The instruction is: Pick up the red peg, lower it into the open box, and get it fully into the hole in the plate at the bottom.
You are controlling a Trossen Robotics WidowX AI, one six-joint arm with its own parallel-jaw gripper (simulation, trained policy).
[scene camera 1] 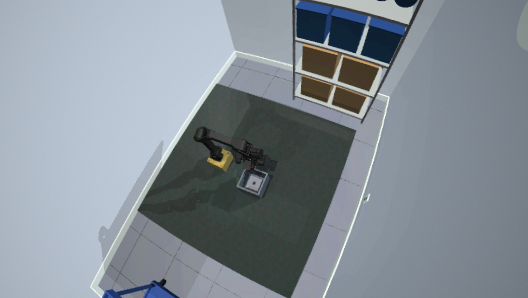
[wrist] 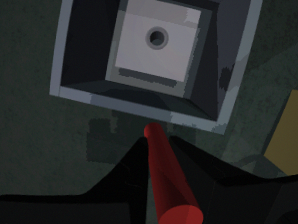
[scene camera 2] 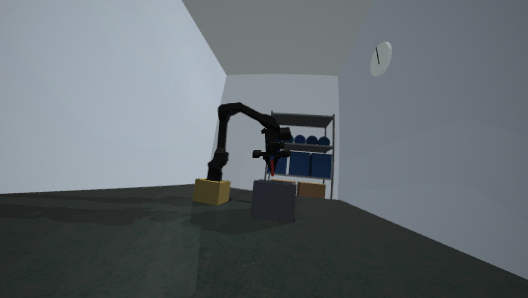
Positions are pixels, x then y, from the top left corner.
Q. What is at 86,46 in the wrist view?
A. A grey box.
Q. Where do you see a grey box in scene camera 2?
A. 272,200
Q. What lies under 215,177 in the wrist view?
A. The gripper.
